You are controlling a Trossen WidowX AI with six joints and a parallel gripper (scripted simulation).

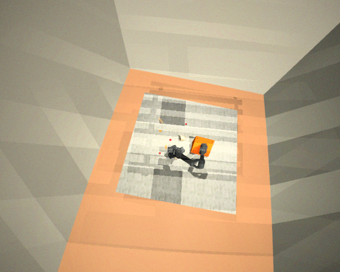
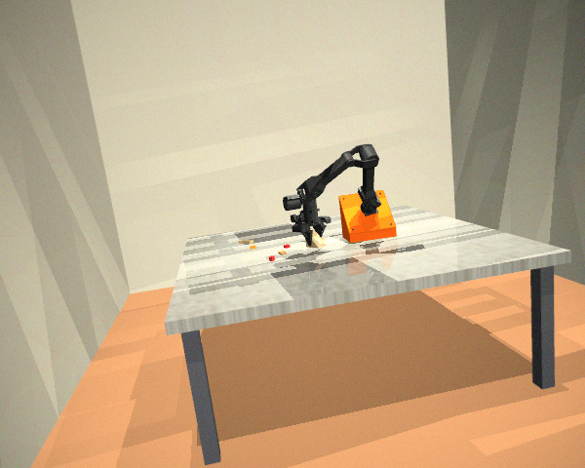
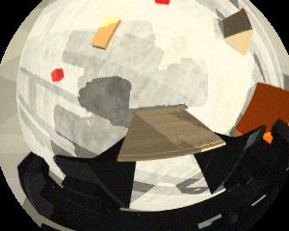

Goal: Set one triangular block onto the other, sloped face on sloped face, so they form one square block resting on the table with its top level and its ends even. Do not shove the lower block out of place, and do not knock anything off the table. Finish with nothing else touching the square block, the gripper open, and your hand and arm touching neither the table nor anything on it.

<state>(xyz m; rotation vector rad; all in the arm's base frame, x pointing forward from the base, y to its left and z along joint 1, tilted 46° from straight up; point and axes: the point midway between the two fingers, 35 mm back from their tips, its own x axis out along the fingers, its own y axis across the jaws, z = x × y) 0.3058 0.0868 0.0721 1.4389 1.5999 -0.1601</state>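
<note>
Now: gripper tip 10 mm below the tan triangular block. Also, from my gripper tip: yellow piece (280 mm to the right, 210 mm ahead, 30 mm below); then flat tan piece (420 mm to the right, 220 mm ahead, 30 mm below).
</note>
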